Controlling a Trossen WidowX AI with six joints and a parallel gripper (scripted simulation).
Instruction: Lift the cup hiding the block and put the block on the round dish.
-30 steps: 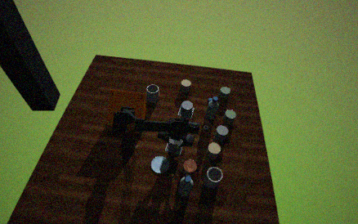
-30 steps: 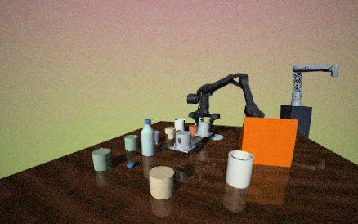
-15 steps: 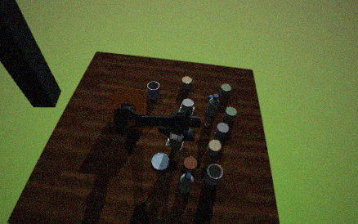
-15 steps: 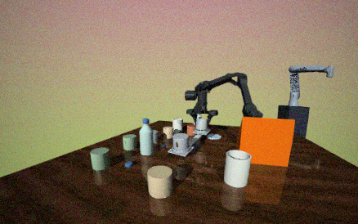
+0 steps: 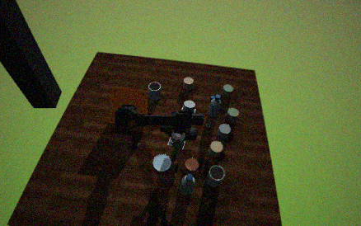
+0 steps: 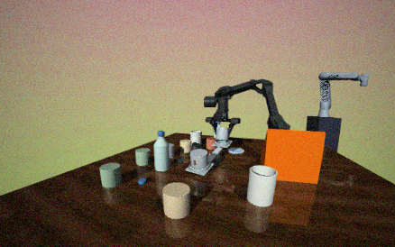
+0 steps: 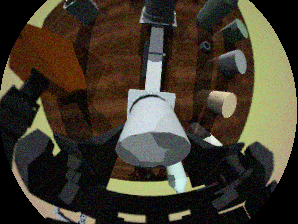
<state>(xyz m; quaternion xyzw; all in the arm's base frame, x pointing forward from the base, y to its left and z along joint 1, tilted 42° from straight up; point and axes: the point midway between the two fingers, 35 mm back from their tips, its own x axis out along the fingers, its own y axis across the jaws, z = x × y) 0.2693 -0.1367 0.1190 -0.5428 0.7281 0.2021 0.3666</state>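
Now: the pale blue block 2 cm below my gripper tip and 1 cm to the left of it. Round my gripper tip: balance (12 cm to the left, 7 cm below, 4 cm ahead); round dish (11 cm below, 9 cm to the right, 9 cm behind); orange cylinder (12 cm to the right, 8 cm below, 8 cm ahead).
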